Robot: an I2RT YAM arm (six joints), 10 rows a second.
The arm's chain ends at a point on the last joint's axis. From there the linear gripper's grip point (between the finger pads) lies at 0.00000 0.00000 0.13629 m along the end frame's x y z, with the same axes.
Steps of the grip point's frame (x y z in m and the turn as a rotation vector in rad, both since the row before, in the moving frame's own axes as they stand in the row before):
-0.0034, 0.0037, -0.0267, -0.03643, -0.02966, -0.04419
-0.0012, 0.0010, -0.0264, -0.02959, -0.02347, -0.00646
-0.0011, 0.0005, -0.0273, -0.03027, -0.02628, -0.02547
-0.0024, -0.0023, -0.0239, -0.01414, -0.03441, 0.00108
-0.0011, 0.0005, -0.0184, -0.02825, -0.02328, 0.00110
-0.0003, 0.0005, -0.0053, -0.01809, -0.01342, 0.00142
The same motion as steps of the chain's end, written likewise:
0.0005, -0.0014, -0.0265, -0.03643, -0.02966, -0.04419
0.0020, -0.0030, -0.0263, -0.02959, -0.02347, -0.00646
0.0024, -0.0037, -0.0272, -0.03027, -0.02628, -0.02547
0.0023, -0.0042, -0.0238, -0.01414, -0.03441, 0.00108
0.0021, -0.0033, -0.0183, -0.02825, -0.02328, 0.00110
0.0015, -0.0020, -0.0053, -0.01809, -0.01342, 0.00142

